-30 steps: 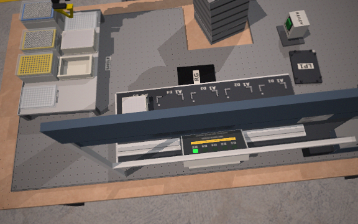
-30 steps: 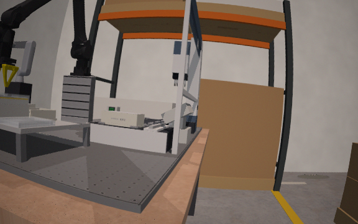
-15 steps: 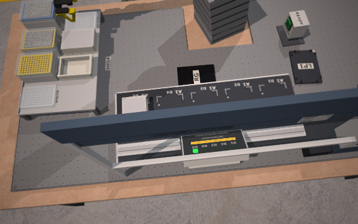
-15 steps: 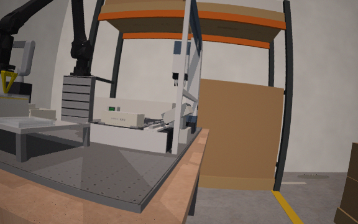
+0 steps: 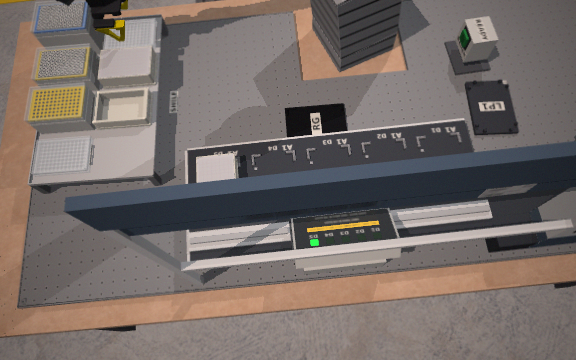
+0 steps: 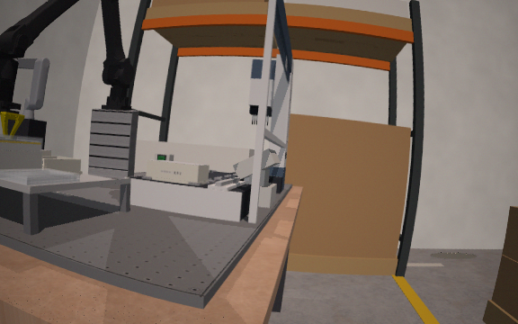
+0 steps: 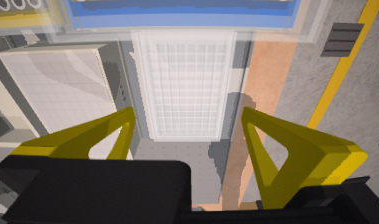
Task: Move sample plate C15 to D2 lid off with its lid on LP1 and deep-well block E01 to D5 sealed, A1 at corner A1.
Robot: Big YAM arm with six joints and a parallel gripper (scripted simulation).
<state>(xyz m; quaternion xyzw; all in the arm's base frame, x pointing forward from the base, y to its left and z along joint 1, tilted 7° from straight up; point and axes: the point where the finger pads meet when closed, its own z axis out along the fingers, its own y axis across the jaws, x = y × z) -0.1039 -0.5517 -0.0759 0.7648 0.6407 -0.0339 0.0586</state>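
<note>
Right now the clear plate lid is 40 mm below my hand. From my hand the other things lie so: reservoir: 220 mm ahead, 50 mm below, 30 mm to the right; sample plate C15: 50 mm below; shelf: 150 mm ahead, 90 mm to the right, 60 mm below.
</note>
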